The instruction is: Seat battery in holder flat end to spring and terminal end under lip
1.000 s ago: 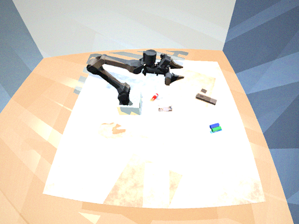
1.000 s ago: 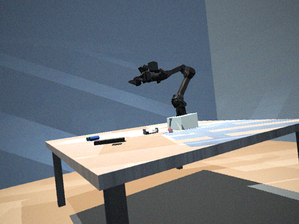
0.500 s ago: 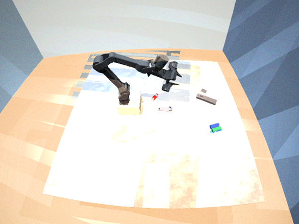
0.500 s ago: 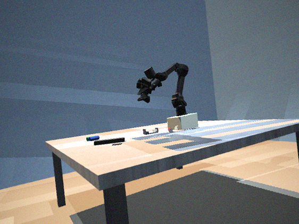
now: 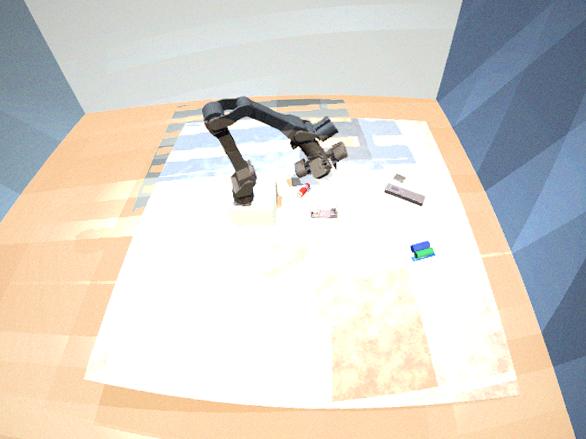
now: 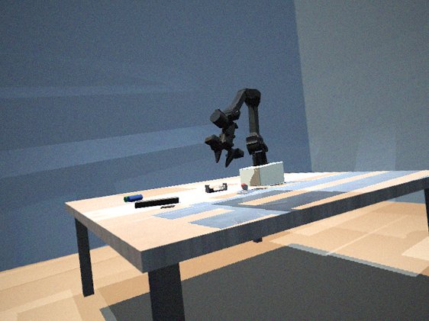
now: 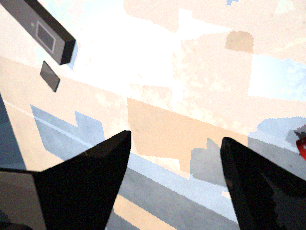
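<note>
Now: gripper tip 10 cm past the white battery, 1 cm to the right of it and 11 cm above it. The rest, counted from my gripper tip: dark bar: 30 cm ahead, 1 cm to the left, 10 cm below.
</note>
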